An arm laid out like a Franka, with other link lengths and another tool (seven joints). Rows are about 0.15 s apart.
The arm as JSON. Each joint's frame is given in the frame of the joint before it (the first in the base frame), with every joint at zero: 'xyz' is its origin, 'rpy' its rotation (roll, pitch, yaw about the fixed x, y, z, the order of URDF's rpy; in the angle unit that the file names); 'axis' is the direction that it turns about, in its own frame. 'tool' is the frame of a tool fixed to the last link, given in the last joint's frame.
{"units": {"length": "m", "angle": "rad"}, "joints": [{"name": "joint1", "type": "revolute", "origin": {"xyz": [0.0, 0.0, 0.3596], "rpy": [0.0, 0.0, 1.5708]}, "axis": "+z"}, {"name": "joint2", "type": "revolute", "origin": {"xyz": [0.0, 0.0, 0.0], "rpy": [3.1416, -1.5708, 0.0]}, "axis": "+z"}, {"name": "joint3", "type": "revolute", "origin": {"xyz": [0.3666, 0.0, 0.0], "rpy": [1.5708, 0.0, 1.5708]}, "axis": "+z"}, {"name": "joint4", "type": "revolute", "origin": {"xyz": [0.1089, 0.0, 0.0], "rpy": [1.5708, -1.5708, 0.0]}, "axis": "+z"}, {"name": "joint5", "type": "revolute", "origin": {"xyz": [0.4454, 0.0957, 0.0], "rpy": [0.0, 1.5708, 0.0]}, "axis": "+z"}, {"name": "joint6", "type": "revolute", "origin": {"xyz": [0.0, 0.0, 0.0], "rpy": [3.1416, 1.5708, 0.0]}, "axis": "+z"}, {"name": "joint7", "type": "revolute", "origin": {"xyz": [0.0, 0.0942, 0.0], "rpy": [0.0, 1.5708, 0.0]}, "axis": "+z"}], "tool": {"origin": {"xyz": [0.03, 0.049, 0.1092], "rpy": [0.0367, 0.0, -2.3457]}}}
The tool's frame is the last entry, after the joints.
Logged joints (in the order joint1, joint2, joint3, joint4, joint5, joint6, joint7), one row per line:
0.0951, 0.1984, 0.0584, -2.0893, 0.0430, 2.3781, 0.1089
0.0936, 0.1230, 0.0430, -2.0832, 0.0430, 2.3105, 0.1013
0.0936, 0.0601, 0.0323, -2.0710, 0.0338, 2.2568, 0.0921
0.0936, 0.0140, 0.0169, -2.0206, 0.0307, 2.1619, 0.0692
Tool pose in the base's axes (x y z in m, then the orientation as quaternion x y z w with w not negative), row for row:
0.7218, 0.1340, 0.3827, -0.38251, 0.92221, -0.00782, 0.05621
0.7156, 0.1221, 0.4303, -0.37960, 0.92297, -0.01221, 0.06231
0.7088, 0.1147, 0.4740, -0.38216, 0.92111, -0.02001, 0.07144
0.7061, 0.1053, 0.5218, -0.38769, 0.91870, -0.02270, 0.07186
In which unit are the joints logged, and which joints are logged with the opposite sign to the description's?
The joints are logged in radians. Opposite sign: none.
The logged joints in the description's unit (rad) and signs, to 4 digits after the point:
0.0951, 0.1984, 0.0584, -2.0893, 0.0430, 2.3781, 0.1089
0.0936, 0.1230, 0.0430, -2.0832, 0.0430, 2.3105, 0.1013
0.0936, 0.0601, 0.0323, -2.0710, 0.0338, 2.2568, 0.0921
0.0936, 0.0140, 0.0169, -2.0206, 0.0307, 2.1619, 0.0692

